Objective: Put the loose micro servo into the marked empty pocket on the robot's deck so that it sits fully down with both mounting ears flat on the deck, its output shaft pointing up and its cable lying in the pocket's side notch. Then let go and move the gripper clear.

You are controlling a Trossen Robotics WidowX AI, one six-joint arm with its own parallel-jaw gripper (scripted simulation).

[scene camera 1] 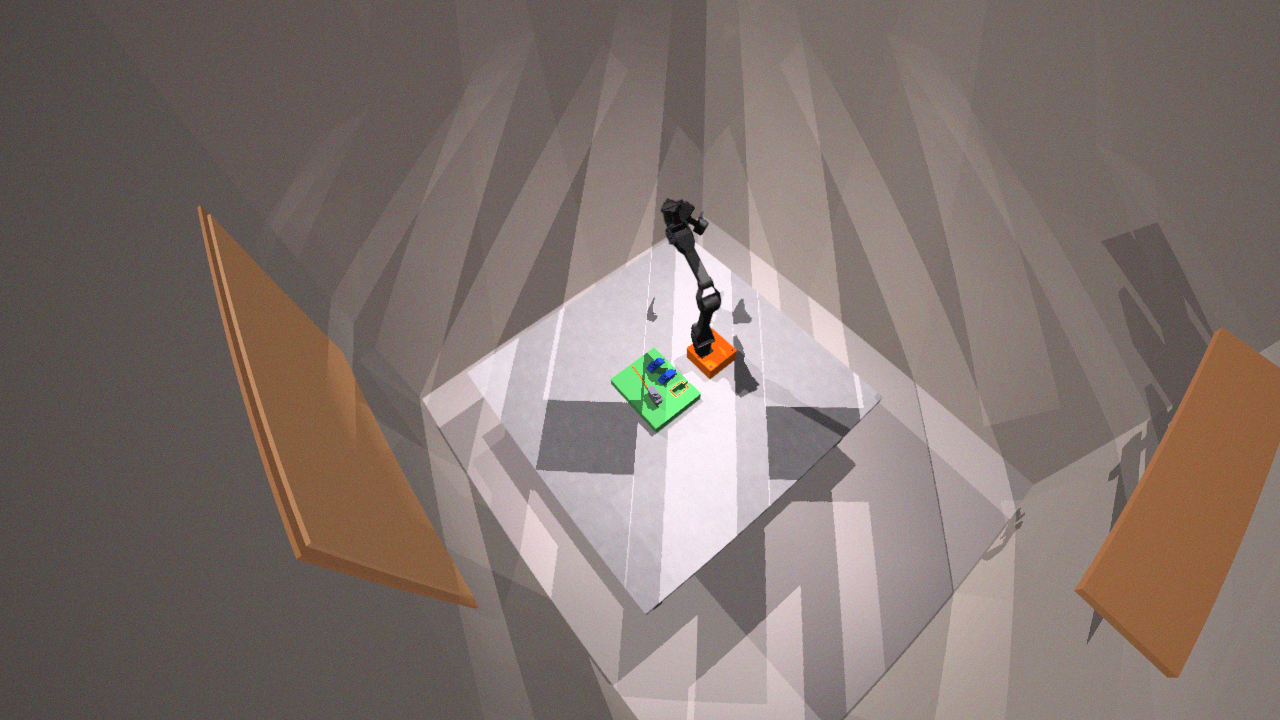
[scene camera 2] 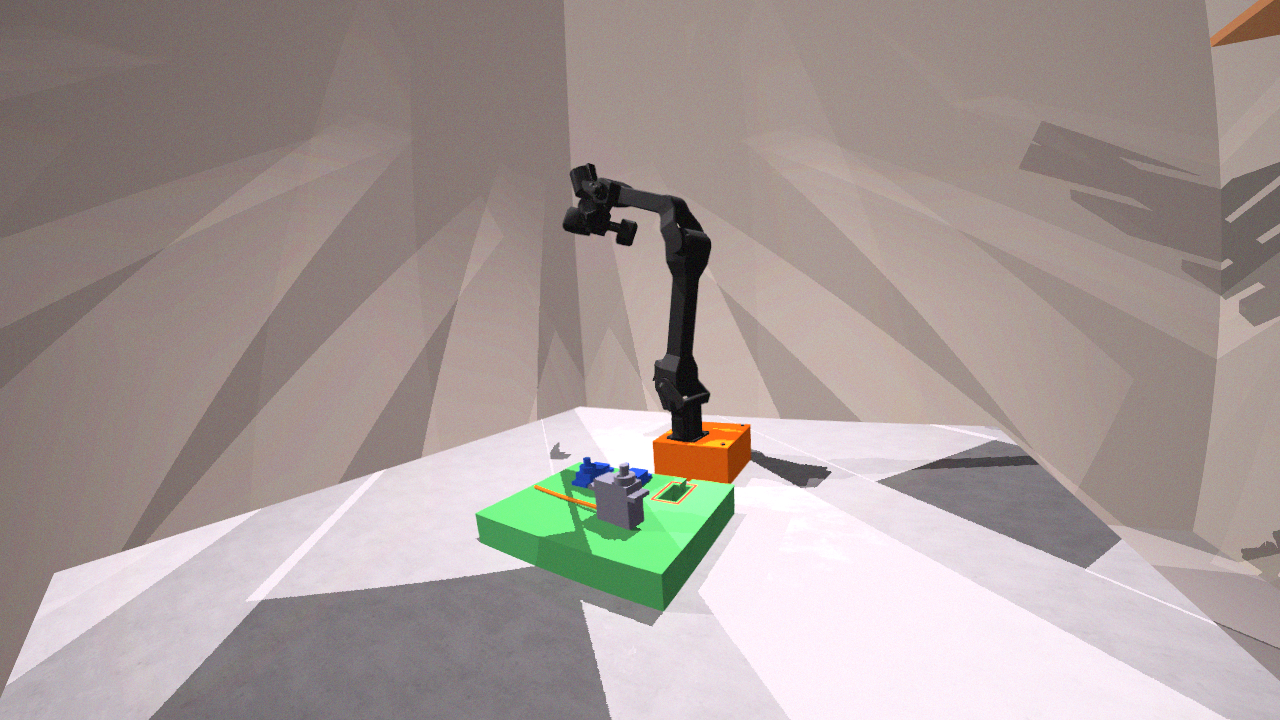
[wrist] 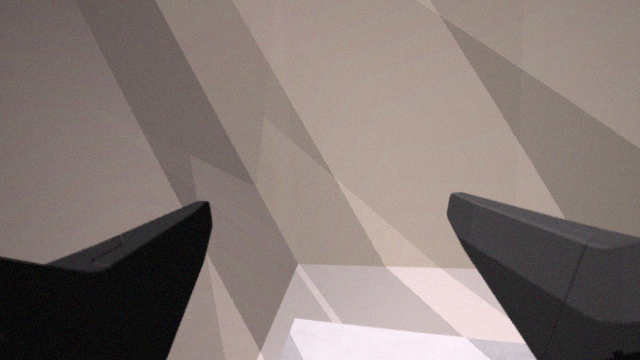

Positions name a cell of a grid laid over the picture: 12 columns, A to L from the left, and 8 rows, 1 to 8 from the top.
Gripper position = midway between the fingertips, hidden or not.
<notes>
My gripper (scene camera 2: F3) is open, with nothing in its grasp. Also in view: a grey micro servo (scene camera 2: F6) and a green deck (scene camera 2: G7).
My gripper also shows in the wrist view (wrist: G5). The green deck also shows in scene camera 1 (scene camera 1: F5). The wrist view misses the grey micro servo: it is out of frame.
</notes>
